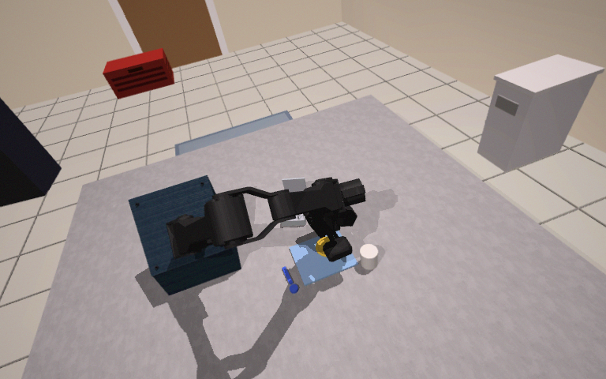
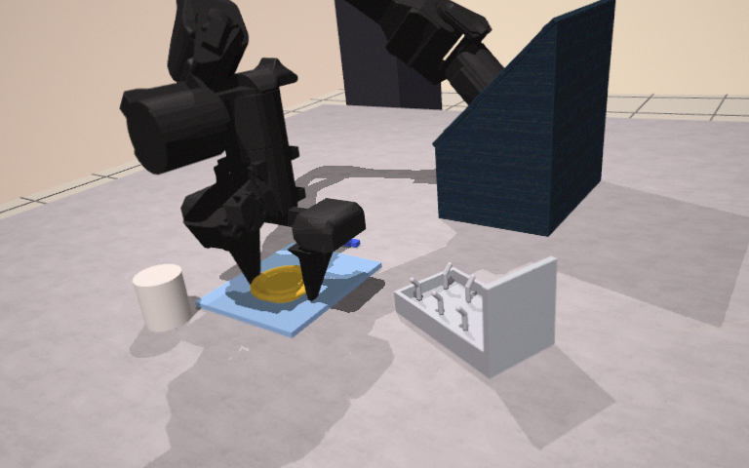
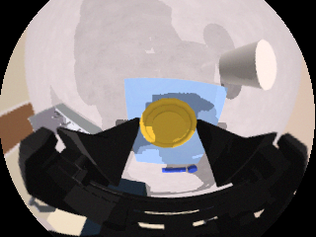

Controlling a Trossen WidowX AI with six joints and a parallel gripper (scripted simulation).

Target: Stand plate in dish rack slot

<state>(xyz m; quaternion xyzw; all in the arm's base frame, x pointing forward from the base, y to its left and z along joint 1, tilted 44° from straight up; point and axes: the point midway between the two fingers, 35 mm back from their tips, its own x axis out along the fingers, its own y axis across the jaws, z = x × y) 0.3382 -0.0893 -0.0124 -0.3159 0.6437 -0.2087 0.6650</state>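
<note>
Now: gripper tip 2 cm past the light blue mat, 1 cm to the left of it and 1 cm above it. The rest, counted from my gripper tip: yellow plate (1 cm above); blue spoon (12 cm behind, 6 cm to the right, 1 cm below); white cup (9 cm ahead, 7 cm to the right, 2 cm above).
</note>
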